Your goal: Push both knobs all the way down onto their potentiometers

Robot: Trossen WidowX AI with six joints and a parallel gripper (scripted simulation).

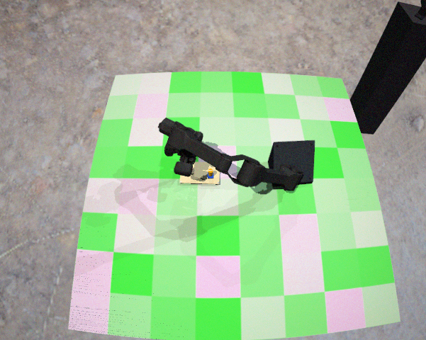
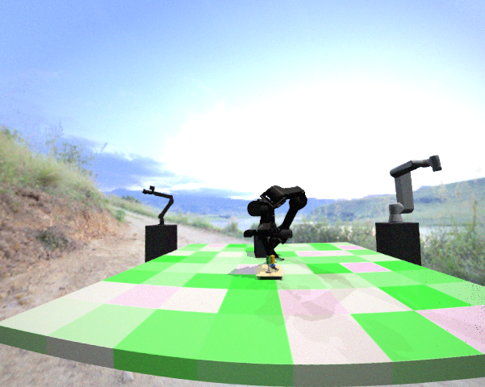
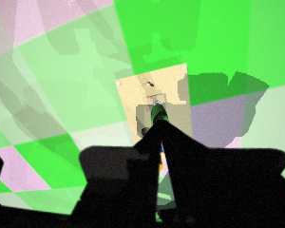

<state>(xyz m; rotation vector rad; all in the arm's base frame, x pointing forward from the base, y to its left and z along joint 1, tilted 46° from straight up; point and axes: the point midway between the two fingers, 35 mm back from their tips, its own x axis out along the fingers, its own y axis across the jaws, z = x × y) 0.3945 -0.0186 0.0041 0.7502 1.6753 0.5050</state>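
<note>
My gripper tip is 1 cm above the green knob. Round my gripper tip: orange knob: 8 cm behind, 3 cm below, 2 cm to the left.
</note>
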